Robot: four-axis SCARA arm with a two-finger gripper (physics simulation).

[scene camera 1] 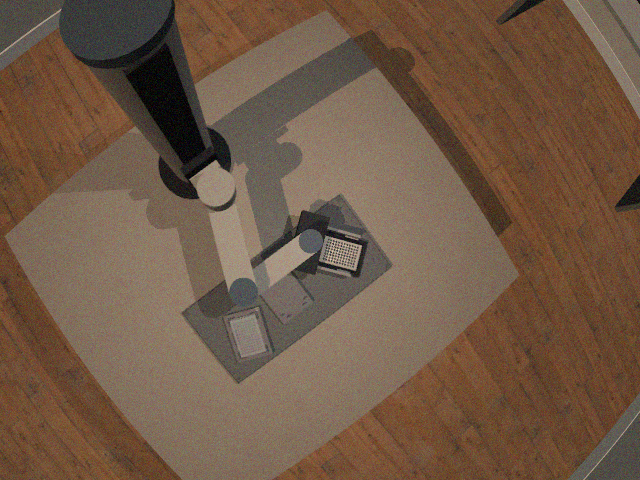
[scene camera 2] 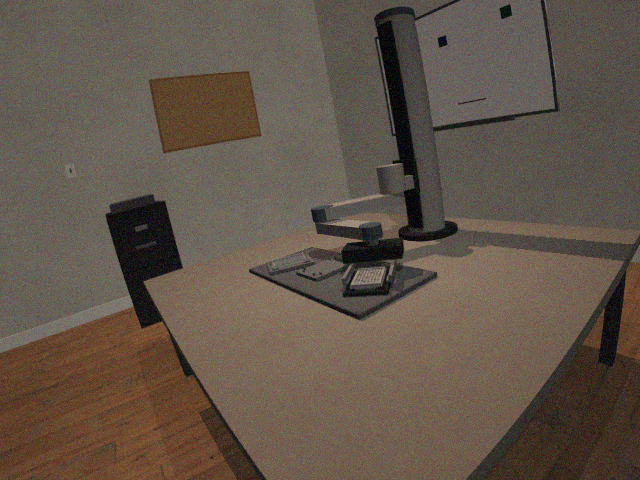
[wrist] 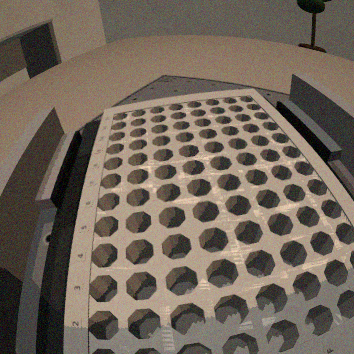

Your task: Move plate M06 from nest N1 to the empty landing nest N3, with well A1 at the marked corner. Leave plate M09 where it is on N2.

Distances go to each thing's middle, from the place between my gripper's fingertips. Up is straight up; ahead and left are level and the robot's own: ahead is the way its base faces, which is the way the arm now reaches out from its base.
Scene:
My gripper is now 40 mm past the white well plate M06 (scene camera 1: 340, 253), 30 mm to the left of it and 10 mm above it. Round my hand: black nest (wrist: 50, 319) 40 mm behind, 30 mm to the right, 20 mm below.

